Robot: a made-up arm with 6 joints.
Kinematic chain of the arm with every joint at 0, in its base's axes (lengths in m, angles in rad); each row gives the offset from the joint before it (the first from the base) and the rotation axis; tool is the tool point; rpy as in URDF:
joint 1: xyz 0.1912 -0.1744 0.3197 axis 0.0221 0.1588 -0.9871
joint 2: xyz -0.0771 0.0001 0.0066 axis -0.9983 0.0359 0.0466
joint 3: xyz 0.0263 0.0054 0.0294 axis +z
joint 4: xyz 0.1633 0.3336 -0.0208 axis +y
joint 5: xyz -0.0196 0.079 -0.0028 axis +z
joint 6: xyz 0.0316 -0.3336 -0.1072 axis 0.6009 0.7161 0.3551
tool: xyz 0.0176 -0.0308 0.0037 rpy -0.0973 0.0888 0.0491
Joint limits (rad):
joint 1: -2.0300..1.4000
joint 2: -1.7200..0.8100
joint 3: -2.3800..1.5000
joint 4: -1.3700..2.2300
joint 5: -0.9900..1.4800
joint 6: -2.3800..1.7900
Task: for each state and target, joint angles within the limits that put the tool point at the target. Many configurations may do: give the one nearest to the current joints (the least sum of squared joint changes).
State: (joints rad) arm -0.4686 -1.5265 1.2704 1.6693 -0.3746 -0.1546
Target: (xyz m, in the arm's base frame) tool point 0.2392 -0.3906 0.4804
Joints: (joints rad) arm -0.7047 -1.5492 1.1138 1.8687 -0.5729 -0.1783
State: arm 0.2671 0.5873 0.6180 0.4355 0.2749 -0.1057
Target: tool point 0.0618 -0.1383 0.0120
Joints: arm 0.2163 0.8100 1.2998 0.8957 0.5154 -0.0363
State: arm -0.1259 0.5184 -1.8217 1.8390 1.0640 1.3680
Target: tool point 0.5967 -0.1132 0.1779
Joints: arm -0.4209 0.5456 -1.8977 2.1037 1.4692 1.3701
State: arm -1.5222 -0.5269 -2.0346 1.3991 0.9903 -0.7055
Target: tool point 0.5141 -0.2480 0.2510
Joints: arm -1.4335 0.3704 -2.1345 1.0058 0.6527 -0.7890
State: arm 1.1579 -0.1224 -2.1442 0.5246 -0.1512 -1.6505
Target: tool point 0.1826 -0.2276 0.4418
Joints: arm 1.1431 0.1861 -2.2179 1.0414 -0.4709 -1.5704
